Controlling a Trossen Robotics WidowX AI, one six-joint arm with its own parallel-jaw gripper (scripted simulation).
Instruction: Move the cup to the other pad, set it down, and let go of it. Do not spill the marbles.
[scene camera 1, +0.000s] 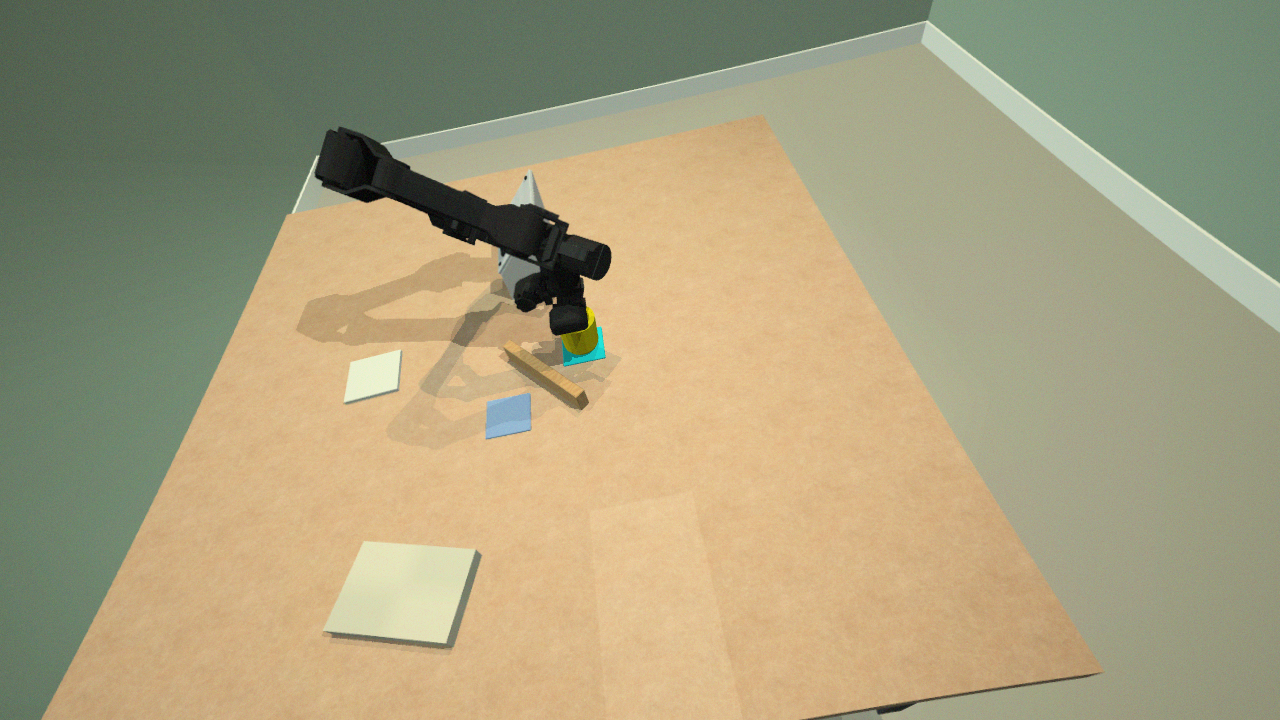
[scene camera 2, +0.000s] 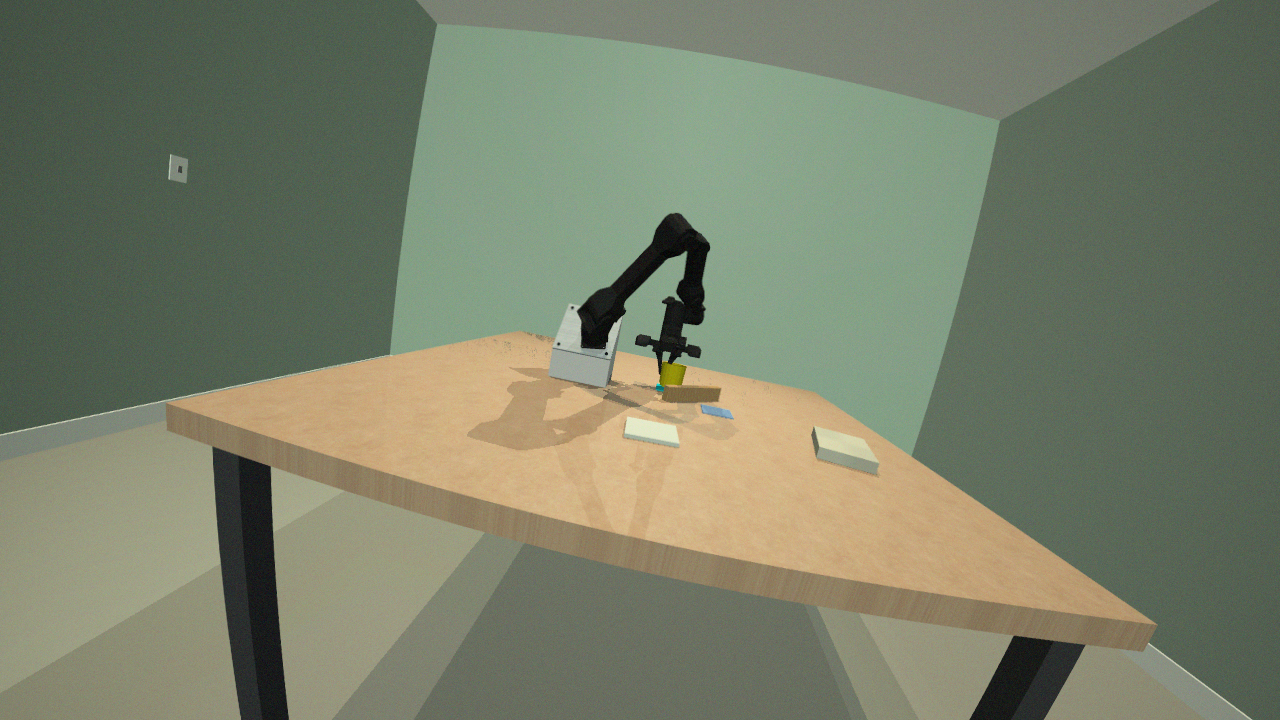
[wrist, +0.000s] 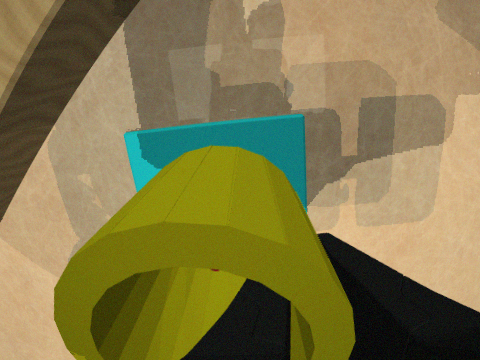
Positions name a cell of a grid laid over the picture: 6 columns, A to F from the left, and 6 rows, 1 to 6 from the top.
I see my gripper (scene camera 1: C3), a yellow cup (scene camera 1: C3), a small tile (scene camera 1: B4), a cream slab (scene camera 1: B5), a wooden bar (scene camera 1: C4) and a blue pad (scene camera 1: C4).
The yellow cup shows as well in the wrist view (wrist: B5). The small tile shows as well in scene camera 2 (scene camera 2: C4). The cream slab also shows in scene camera 2 (scene camera 2: D4). The wrist view does not show the small tile: it is out of frame. The wrist view misses the cream slab: it is out of frame.
